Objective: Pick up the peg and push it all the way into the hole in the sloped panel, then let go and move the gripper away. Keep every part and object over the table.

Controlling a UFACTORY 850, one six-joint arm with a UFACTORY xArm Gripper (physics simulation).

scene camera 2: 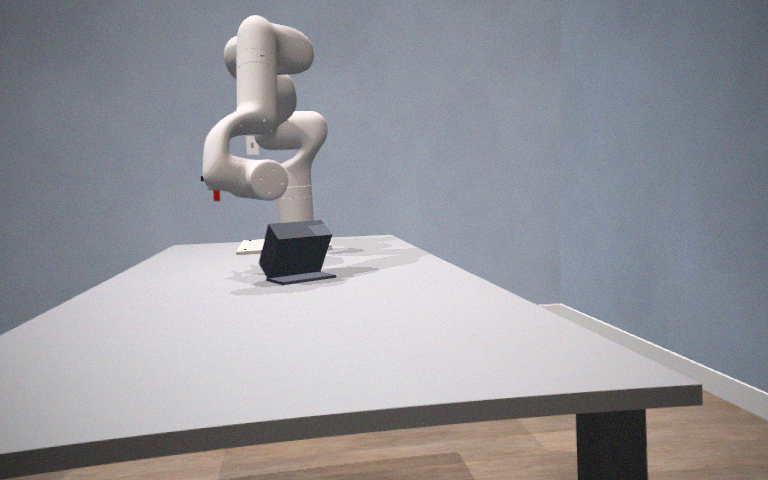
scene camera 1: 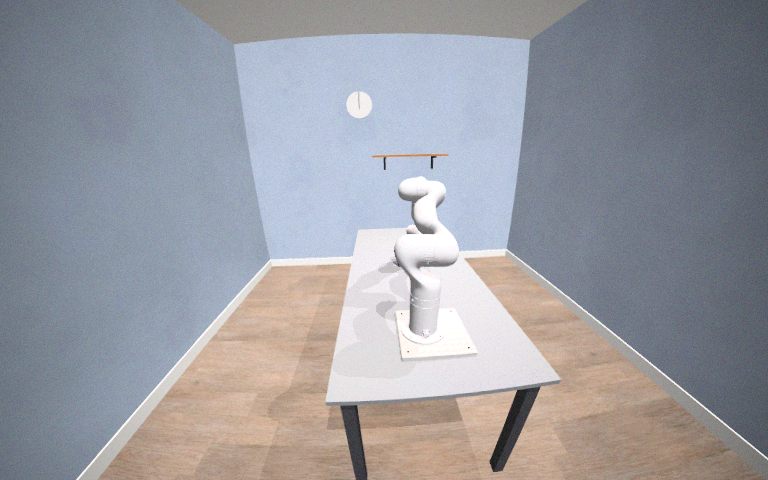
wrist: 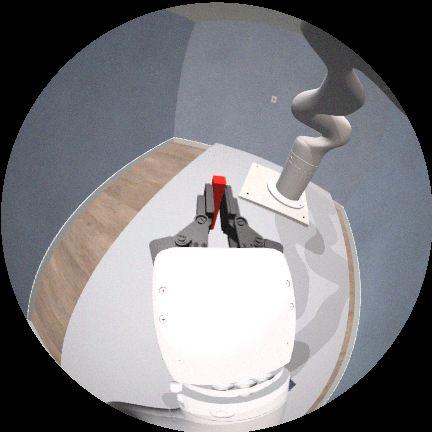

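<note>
The red peg (scene camera 2: 216, 195) (wrist: 219, 181) is held between the dark fingers of my gripper (wrist: 215, 193), which is shut on it. Its square end sticks out past the fingertips in the wrist view. In scene camera 2 the peg shows under the arm's wrist, up in the air and left of the dark block with the sloped panel (scene camera 2: 295, 251); the fingers are mostly hidden there. The block stands on the table, with its back to that camera. The hole does not show in any view. In scene camera 1 the arm hides the peg.
The grey table (scene camera 1: 362, 390) (scene camera 2: 368, 339) (wrist: 110, 320) bears the arm's pale base plate (scene camera 1: 438, 353) (scene camera 2: 244, 247) (wrist: 255, 200). The arm (scene camera 1: 424, 249) (scene camera 2: 257, 84) rises from that plate and bends over the table. The block's thin foot (scene camera 2: 303, 277) lies on the camera 2 side.
</note>
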